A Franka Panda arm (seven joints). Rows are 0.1 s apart.
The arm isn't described. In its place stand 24 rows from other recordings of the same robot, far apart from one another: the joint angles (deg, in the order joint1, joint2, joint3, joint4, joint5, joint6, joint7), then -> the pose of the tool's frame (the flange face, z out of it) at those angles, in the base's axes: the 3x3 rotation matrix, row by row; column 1 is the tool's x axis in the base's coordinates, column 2 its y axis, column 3 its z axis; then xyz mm.
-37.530, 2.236, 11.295, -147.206, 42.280, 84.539, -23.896 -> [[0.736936, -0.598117, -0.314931], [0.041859, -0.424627, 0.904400], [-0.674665, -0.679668, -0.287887]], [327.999, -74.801, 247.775]
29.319, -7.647, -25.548, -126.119, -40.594, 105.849, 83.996 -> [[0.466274, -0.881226, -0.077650], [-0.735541, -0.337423, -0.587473], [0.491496, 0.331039, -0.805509]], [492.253, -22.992, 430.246]
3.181, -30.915, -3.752, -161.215, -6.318, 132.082, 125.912 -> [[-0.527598, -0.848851, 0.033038], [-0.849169, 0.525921, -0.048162], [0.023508, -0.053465, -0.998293]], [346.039, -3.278, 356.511]
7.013, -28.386, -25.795, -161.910, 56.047, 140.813, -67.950 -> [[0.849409, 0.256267, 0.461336], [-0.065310, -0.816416, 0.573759], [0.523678, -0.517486, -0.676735]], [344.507, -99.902, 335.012]
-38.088, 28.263, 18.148, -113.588, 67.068, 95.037, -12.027 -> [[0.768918, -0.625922, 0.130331], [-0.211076, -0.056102, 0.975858], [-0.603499, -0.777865, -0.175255]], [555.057, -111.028, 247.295]
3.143, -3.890, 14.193, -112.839, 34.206, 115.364, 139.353 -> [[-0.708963, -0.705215, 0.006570], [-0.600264, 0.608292, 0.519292], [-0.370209, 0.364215, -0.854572]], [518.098, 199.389, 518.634]
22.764, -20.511, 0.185, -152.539, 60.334, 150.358, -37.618 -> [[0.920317, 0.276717, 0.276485], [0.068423, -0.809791, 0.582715], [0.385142, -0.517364, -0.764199]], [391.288, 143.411, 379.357]
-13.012, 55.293, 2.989, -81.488, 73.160, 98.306, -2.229 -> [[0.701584, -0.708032, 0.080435], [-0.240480, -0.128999, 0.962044], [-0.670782, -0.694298, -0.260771]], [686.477, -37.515, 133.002]
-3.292, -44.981, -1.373, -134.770, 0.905, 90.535, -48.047 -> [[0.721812, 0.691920, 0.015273], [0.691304, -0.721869, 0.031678], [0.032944, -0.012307, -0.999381]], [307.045, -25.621, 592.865]
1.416, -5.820, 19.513, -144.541, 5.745, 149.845, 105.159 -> [[0.027216, -0.984944, 0.170716], [-0.996446, -0.013113, 0.083204], [-0.079713, -0.172374, -0.981801]], [442.203, 165.823, 330.840]
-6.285, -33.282, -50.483, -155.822, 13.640, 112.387, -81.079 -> [[0.822653, 0.510466, 0.250334], [0.263895, -0.732838, 0.627143], [0.503589, -0.449859, -0.737580]], [222.645, -252.953, 331.409]
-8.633, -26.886, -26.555, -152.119, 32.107, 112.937, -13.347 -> [[0.843702, -0.494158, 0.209701], [-0.500421, -0.582632, 0.640405], [-0.194283, -0.645250, -0.738855]], [319.622, -173.315, 373.225]
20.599, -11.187, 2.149, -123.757, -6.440, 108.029, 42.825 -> [[0.951832, -0.305423, -0.027079], [-0.306222, -0.942373, -0.134763], [0.015641, 0.136564, -0.990508]], [450.541, 180.589, 474.594]
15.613, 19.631, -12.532, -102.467, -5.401, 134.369, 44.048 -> [[0.774212, -0.589573, 0.230217], [-0.577815, -0.806834, -0.123082], [0.258313, -0.037731, -0.965324]], [659.761, 46.295, 387.921]
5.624, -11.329, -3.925, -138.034, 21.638, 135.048, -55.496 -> [[0.705974, 0.688538, 0.165878], [0.636240, -0.719455, 0.278538], [0.311126, -0.091103, -0.945992]], [478.822, 18.811, 403.173]
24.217, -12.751, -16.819, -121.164, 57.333, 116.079, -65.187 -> [[0.591749, 0.792314, 0.148567], [0.373236, -0.432641, 0.820681], [0.714513, -0.430186, -0.551734]], [503.449, 104.064, 545.106]
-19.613, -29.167, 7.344, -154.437, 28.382, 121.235, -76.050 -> [[0.672080, 0.737554, 0.065749], [0.678958, -0.649242, 0.342784], [0.295509, -0.185738, -0.937111]], [358.937, -58.457, 383.608]
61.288, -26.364, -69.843, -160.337, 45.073, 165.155, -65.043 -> [[0.876987, 0.299023, 0.376137], [0.070918, -0.854753, 0.514167], [0.475253, -0.424243, -0.770813]], [381.672, -55.742, 262.616]
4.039, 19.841, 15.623, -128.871, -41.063, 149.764, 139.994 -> [[0.048202, -0.977228, 0.206645], [-0.978324, -0.087904, -0.187496], [0.201391, -0.193128, -0.960283]], [504.565, 198.213, 216.965]
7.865, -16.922, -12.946, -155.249, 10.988, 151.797, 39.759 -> [[0.585646, -0.772994, 0.243924], [-0.809784, -0.571185, 0.134156], [0.035624, -0.276094, -0.960470]], [412.341, -38.370, 340.178]
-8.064, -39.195, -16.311, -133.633, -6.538, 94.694, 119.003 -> [[-0.756565, -0.653856, 0.009044], [-0.652019, 0.755348, 0.065725], [-0.049806, 0.043829, -0.997797]], [305.203, -173.069, 563.947]
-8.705, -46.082, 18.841, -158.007, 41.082, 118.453, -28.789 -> [[0.943224, 0.300360, 0.141817], [0.225915, -0.893110, 0.388995], [0.243497, -0.334871, -0.910258]], [318.459, 86.774, 440.267]
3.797, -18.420, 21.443, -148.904, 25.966, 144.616, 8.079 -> [[0.983363, -0.021844, 0.180335], [-0.065424, -0.968711, 0.239414], [0.169462, -0.247229, -0.954023]], [397.043, 180.035, 380.375]
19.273, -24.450, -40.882, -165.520, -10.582, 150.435, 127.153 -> [[-0.726537, -0.674756, 0.129800], [-0.658768, 0.737720, 0.147627], [-0.195368, 0.021749, -0.980489]], [337.268, -97.072, 285.786]
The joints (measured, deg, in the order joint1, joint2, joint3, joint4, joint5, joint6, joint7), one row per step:
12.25, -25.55, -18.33, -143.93, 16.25, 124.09, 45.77
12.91, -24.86, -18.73, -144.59, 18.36, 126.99, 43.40
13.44, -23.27, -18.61, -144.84, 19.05, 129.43, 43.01
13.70, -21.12, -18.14, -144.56, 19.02, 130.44, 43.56
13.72, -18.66, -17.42, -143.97, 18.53, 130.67, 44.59
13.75, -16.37, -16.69, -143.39, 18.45, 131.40, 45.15
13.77, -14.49, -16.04, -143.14, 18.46, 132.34, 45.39
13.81, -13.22, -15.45, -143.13, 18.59, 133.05, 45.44
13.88, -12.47, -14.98, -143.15, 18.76, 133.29, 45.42
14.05, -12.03, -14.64, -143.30, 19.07, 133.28, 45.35
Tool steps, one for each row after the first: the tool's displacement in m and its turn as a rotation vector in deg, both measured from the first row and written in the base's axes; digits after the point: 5 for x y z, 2 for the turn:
0.00391, 0.00127, -0.00570, 0.93, -2.09, 0.41
0.00974, 0.00470, -0.01497, 0.50, -2.61, 0.13
0.01587, 0.00948, -0.02614, -0.38, -1.55, -0.07
0.02206, 0.01477, -0.03848, -1.55, 0.33, -0.17
0.02851, 0.01992, -0.04929, -2.51, 1.43, -0.21
0.03304, 0.02445, -0.05968, -3.32, 2.17, -0.11
0.03529, 0.02898, -0.06788, -3.82, 2.72, 0.16
0.03609, 0.03316, -0.07317, -4.04, 3.20, 0.54
0.03555, 0.03737, -0.07752, -3.99, 3.75, 0.93

